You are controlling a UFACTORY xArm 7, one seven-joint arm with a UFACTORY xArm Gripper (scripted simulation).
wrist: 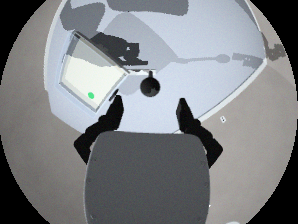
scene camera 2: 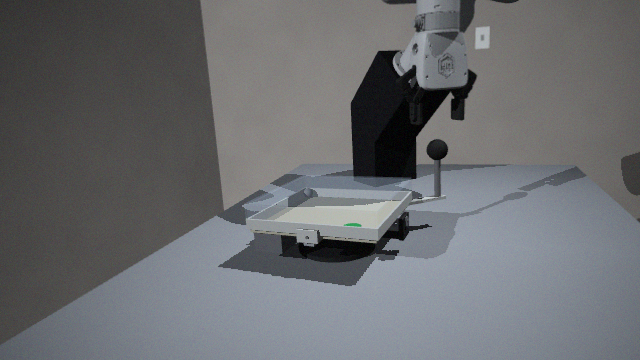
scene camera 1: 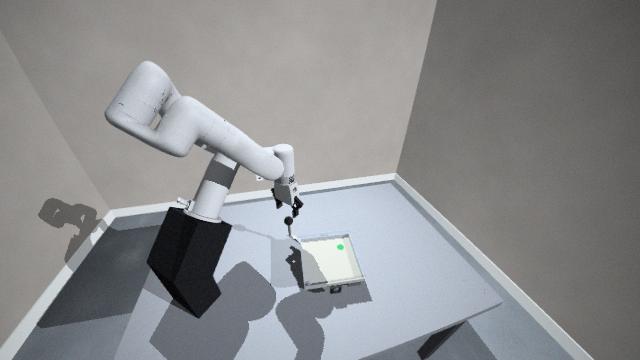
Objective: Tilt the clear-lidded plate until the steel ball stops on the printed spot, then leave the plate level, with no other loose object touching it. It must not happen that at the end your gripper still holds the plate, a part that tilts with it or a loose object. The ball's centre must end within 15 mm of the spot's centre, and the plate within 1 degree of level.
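A clear-lidded plate is in the scene, and its spot at (wrist: 86,75) is the same spot as the one at (scene camera 2: 351,184).
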